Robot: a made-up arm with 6 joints. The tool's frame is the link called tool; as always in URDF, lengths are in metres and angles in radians.
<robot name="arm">
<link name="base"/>
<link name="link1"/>
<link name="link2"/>
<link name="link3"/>
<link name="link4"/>
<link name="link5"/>
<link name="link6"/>
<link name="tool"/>
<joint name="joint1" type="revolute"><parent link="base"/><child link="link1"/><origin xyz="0.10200 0.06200 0.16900" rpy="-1.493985 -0.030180 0.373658"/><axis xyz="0 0 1"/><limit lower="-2.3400" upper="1.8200" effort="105" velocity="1.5"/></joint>
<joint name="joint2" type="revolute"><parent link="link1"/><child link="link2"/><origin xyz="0.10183 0.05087 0.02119" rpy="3.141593 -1.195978 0.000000"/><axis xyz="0 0 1"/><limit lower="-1.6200" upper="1.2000" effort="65" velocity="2.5"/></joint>
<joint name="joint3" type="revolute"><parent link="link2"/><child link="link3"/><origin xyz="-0.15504 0.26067 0.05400" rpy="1.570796 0.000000 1.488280"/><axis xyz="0 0 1"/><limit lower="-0.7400" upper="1.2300" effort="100" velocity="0.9"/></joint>
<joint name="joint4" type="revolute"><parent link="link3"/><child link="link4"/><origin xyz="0.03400 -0.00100 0.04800" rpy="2.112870 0.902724 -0.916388"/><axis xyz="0 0 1"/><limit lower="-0.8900" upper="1.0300" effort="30" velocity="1.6"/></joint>
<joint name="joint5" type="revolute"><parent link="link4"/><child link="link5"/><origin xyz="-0.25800 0.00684 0.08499" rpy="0.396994 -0.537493 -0.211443"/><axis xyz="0 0 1"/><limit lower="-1.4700" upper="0.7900" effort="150" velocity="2.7"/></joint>
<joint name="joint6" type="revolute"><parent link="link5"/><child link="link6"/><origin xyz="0.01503 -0.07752 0.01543" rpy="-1.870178 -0.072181 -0.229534"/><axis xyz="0 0 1"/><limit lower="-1.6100" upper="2.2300" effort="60" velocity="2.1"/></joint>
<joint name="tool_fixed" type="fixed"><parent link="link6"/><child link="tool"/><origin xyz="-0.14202 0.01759 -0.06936" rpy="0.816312 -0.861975 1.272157"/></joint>
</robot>
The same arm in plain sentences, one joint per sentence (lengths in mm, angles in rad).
The arm has six revolute joints in a row. What follows holds with every joint at zero, and every direction is one of the base frame's. The first joint lies 102 mm along +x and 62 mm along +y and 169 mm along +z from the base frame's origin and rotates about the direction (-0.366103, 0.927408, 0.076701), from -2.34 to 1.82 rad. The second joint lies 87 mm along +x and 61 mm along +y and 46 mm along -z from the first joint and rotates about +x, from -1.62 to 1.2 rad. The third joint lies 54 mm along +x and 176 mm along -y and 247 mm along +z from the second joint and rotates about +y, from -0.74 to 1.23 rad. The fourth joint lies 1 mm along -x and 48 mm along +y and 34 mm along +z from the third joint and rotates about the direction (-0.200097, -0.319595, -0.926186), from -0.89 to 1.03 rad. The fifth joint lies 104 mm along +x and 179 mm along +y and 176 mm along -z from the fourth joint and rotates about the direction (0.344694, 0.0249, -0.938385), from -1.47 to 0.79 rad. The sixth joint lies 67 mm along +x and 44 mm along -y and 7 mm along +z from the fifth joint and rotates about the direction (-0.989214, 0.139002, -0.046201), from -1.61 to 2.23 rad. The tool frame, which is the frame that the pose is given for, lies 86 mm along +x and 127 mm along +y and 42 mm along +z from the sixth joint; its axes are the base frame's turned by roll -2.8729, pitch -0.5828 and yaw -2.935 rad (as in URDF: about the fixed x, then y, then z).
